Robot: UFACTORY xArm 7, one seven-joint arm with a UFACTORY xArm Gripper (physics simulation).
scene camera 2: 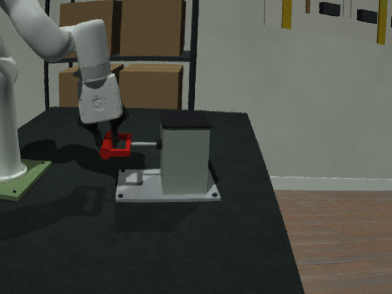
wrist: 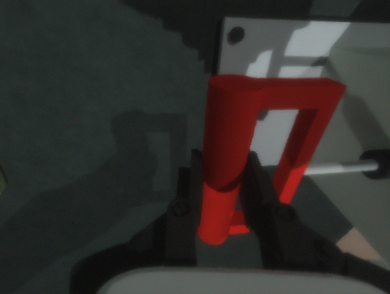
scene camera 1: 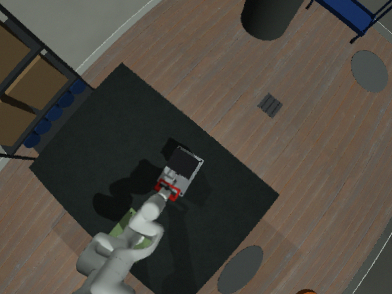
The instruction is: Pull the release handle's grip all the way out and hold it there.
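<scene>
The release handle's red grip (scene camera 1: 161, 189) (scene camera 2: 106, 149) (wrist: 227, 135) is a D-shaped frame with a thick round bar. A thin pale rod (scene camera 2: 145, 144) (wrist: 340, 167) runs level from it into a dark collar on the side of the grey-green housing (scene camera 2: 185, 160); a good length of rod shows between grip and housing. My gripper (scene camera 2: 106, 142) (wrist: 220, 166) points down and is shut on the round bar, one finger on each side, with one finger inside the frame. In the scene camera 1 view the arm hides much of the fingers.
The housing with its black top (scene camera 1: 184, 162) (scene camera 2: 185, 120) stands on a pale base plate (scene camera 1: 198, 176) (scene camera 2: 170, 196) (wrist: 280, 30) on the dark mat (scene camera 1: 125, 100) (scene camera 2: 225, 240). The green arm base (scene camera 1: 120, 225) (scene camera 2: 32, 180) is beside it. A shelf rack (scene camera 2: 193, 75) with boxes stands behind.
</scene>
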